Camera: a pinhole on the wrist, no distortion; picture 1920 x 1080 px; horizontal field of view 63.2 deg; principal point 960.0 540.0 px. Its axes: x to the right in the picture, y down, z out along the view. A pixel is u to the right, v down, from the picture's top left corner.
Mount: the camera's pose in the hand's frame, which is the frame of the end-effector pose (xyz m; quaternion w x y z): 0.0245 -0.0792 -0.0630 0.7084 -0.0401 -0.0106 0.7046
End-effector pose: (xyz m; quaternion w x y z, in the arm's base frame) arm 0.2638 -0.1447 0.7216 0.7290 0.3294 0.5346 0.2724
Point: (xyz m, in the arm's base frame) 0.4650 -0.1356 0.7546
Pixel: 1497.1 319.8
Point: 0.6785 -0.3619 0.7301
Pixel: 675.1 662.7
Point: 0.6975 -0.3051 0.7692
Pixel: 878.4 583.2
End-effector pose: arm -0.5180 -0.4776 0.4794 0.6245 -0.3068 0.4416 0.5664
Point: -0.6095 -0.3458 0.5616
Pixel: outside the picture
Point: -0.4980 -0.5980 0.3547
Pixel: behind the camera
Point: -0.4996 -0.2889 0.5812
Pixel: 1476.3 621.5
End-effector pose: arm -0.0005 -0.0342 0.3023 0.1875 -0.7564 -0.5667 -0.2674
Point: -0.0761 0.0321 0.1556
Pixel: 778.9 1038.7
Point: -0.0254 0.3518 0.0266
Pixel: 702.3 132.2
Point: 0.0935 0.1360 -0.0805
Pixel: 1251.2 784.4
